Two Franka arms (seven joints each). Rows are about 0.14 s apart.
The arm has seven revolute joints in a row. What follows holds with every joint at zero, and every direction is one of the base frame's. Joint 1 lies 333 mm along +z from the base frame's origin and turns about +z. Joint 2 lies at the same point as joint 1 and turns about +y. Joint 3 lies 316 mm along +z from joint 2 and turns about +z. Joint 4 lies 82.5 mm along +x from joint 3 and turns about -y. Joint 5 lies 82.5 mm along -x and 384 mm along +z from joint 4 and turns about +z. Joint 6 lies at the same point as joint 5 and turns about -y. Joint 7 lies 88 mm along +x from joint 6 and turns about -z. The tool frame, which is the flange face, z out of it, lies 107 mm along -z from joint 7; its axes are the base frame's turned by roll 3.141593, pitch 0 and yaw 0 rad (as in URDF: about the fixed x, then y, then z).
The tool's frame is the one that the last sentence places.
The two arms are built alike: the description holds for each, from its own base.
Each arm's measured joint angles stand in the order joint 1, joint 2, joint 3, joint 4, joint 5, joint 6, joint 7.
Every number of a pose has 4 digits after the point. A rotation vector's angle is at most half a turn.
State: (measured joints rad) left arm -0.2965 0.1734 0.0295 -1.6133 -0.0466 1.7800 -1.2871; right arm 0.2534 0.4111 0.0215 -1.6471 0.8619 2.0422 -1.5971
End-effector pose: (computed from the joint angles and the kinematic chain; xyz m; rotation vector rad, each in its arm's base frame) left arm 0.5926 -0.1675 0.5209 2.7130 1.5345 -0.0516; right arm 0.6389 0.2221 0.3919 -1.8405 -1.6333 -0.5942
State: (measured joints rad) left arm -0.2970 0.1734 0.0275 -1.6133 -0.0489 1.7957 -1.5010; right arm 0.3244 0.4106 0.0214 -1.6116 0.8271 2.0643 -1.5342
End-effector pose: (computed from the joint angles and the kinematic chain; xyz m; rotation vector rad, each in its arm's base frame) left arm 0.5938 -0.1695 0.5223 2.5272 1.8075 -0.0428; right arm 0.6303 0.2662 0.4090 -1.8344 -1.6802 -0.5822
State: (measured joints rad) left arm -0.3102 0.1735 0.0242 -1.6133 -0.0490 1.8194 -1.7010; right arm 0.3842 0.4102 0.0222 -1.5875 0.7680 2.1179 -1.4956
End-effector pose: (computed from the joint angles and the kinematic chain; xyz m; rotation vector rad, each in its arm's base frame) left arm 0.5934 -0.1798 0.5243 2.3377 2.0212 -0.0288; right arm 0.6229 0.3003 0.4223 -1.8444 -1.7612 -0.5989
